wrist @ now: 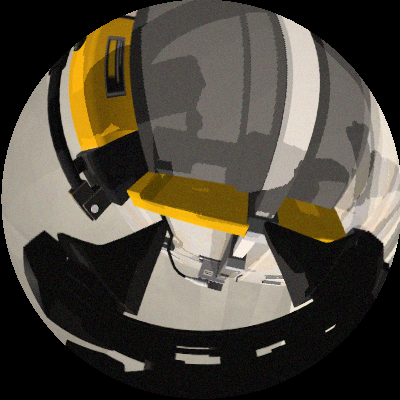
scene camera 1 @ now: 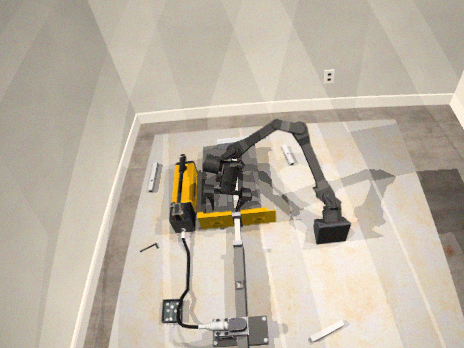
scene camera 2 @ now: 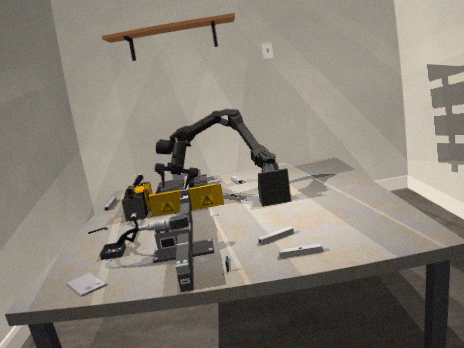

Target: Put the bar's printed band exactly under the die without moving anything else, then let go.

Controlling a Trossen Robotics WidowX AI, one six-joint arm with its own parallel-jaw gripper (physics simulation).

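Frame: origin at the arm's base, x right, y ahead, z up, level; metres.
Seen in the pictures: gripper, fingertip midpoint: (wrist: 216, 226) (scene camera 1: 224, 211) (scene camera 2: 174, 189); arm's base, origin of the base link: (scene camera 1: 333, 221) (scene camera 2: 272, 177).
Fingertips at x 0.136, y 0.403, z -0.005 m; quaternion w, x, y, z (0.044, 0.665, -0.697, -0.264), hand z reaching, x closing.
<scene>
Offsets run from my fingertips to a thing's top centre. "pt": to the spot under its first point. Level surfaces: height alone.
A long pale bar (scene camera 1: 237, 232) (wrist: 303, 70) lies along the line of the dark rail (scene camera 1: 241, 265) (scene camera 2: 184, 252) and passes through the gap between two yellow guards (scene camera 1: 215, 220) (scene camera 2: 206, 198) (wrist: 200, 200). Its printed band cannot be made out. The grey press head @(pt dx -0.460, dy +0.002, dz +0.021 m) (scene camera 1: 237, 325) (scene camera 2: 178, 221) stands over the rail; the die beneath it is hidden. My gripper (scene camera 1: 226, 203) (scene camera 2: 176, 183) (wrist: 216, 226) is open and empty, behind the guards and above the grey platform @(dz -0.049 m) (wrist: 170, 105). In the wrist view the bar runs towards the right fingertip.
A yellow and black unit @(pt dx +0.138, dy +0.164, dz -0.016 m) (scene camera 1: 184, 192) (scene camera 2: 137, 200) (wrist: 107, 95) stands left of the platform. A black cable @(pt dx -0.191, dy +0.177, dz -0.089 m) (scene camera 1: 188, 270) runs to the press from the unit, past a small black box @(pt dx -0.346, dy +0.254, dz -0.097 m) (scene camera 1: 171, 311) (scene camera 2: 113, 250). Loose pale bars (scene camera 1: 328, 331) (scene camera 2: 301, 250) and a hex key @(dx -0.066, dy +0.346, dz -0.093 m) (scene camera 1: 149, 247) lie around.
</scene>
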